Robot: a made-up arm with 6 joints.
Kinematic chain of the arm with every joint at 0, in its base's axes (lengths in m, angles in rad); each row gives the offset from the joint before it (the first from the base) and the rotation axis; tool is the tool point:
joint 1: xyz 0 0 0.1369 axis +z
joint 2: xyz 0 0.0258 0 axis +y
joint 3: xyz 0 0 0.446 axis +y
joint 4: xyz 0 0 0.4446 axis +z
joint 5: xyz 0 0 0 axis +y
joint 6: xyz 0 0 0.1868 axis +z
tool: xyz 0 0 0
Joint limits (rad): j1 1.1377..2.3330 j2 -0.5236..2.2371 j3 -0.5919..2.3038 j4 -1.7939..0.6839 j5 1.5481..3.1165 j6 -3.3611..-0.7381
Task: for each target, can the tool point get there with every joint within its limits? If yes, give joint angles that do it. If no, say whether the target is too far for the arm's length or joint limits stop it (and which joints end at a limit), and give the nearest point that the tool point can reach.
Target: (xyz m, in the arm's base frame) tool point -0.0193 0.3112 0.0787
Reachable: yes | joints 1.4708 0.9838 2.0150 0.2265 2.5173 -2.5535
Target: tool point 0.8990 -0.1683 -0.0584
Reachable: no: joint limits stop it (at a limit: joint 1, joint 3) | nearest point 0.2562 0.1717 -0.0922 | short by 0.728 m
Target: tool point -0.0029 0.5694 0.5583
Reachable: yes | joints 1.5700 0.8094 0.1376 -0.4093 2.8349 -2.3180
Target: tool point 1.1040 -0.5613 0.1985
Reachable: no: too far | nearest point 0.5580 -0.3581 0.6834 | short by 0.758 m
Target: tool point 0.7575 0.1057 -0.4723
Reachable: no: joint limits stop it (at a limit: joint 1) | nearest point 0.3198 0.3081 -0.4723 | short by 0.482 m
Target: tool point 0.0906 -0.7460 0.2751
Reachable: no: joint limits stop it (at a limit: joint 2, joint 3, joint 4) | nearest point 0.0730 -0.6009 0.6577 | short by 0.410 m
